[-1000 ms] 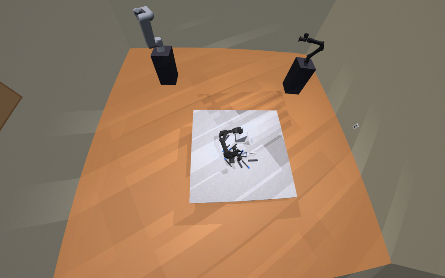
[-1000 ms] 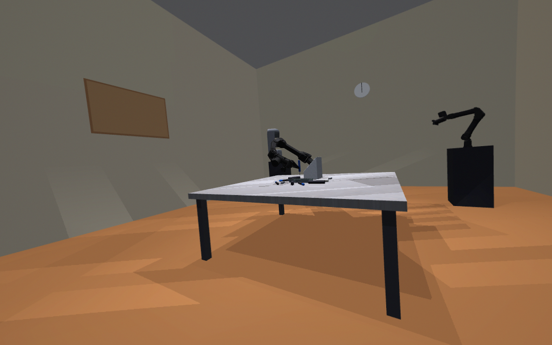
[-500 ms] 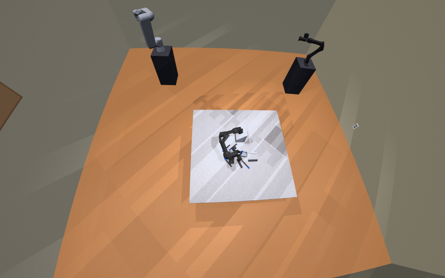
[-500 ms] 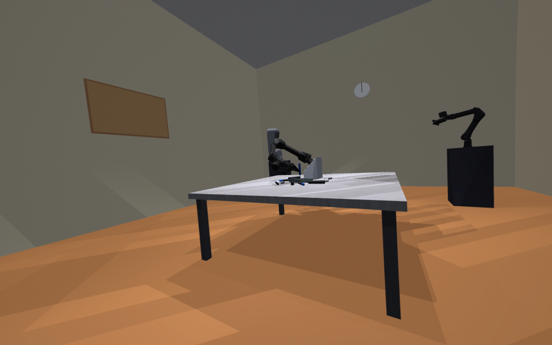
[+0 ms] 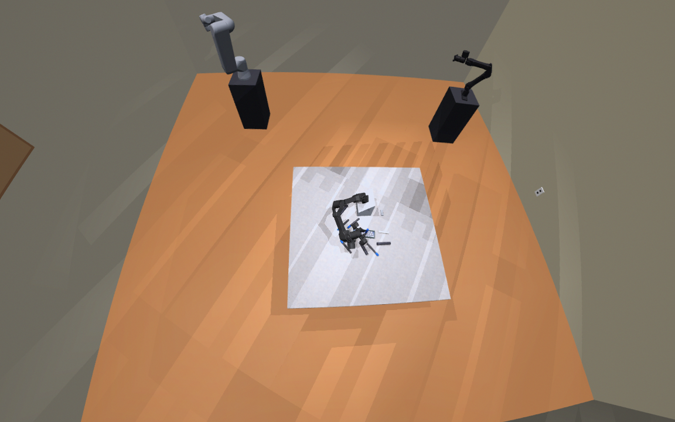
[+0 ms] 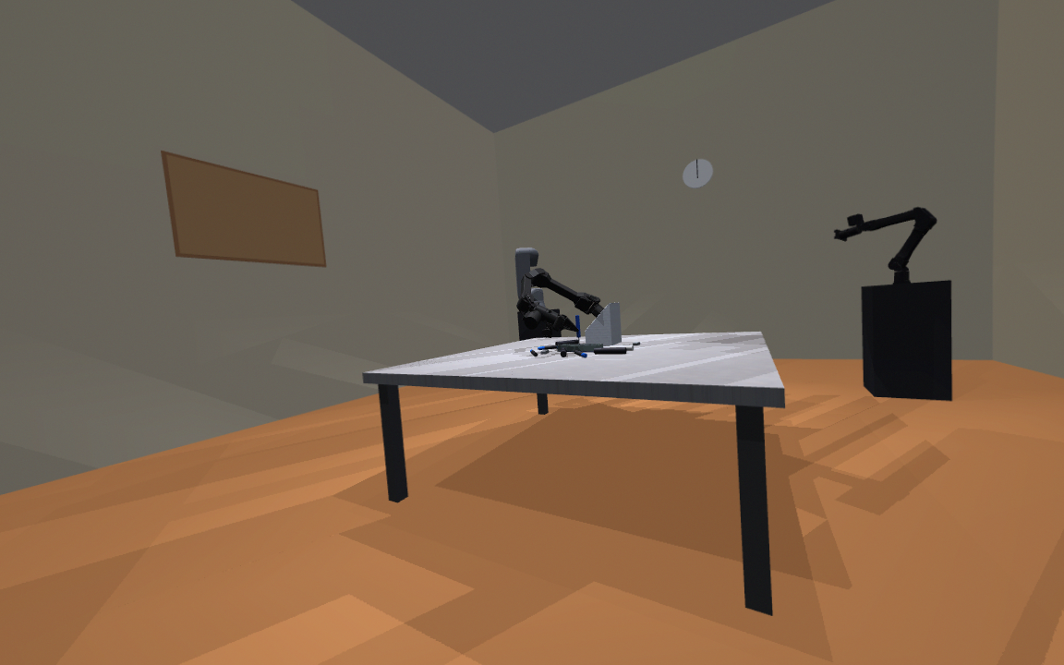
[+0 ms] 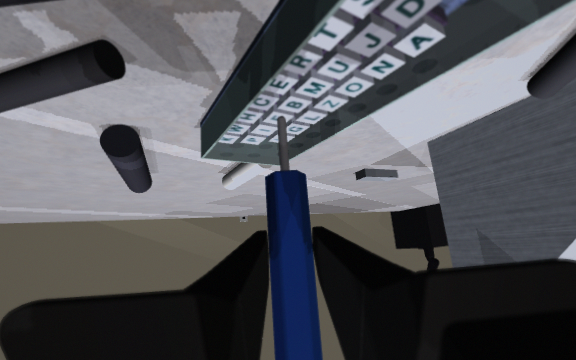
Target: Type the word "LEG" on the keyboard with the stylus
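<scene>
My gripper tip is now 40 mm past the white cylinder, 170 mm to the right of it and 80 mm above it. From my gripper tip the other things lie so: stylus: 10 mm below; stylus tip: 50 mm below.
</scene>
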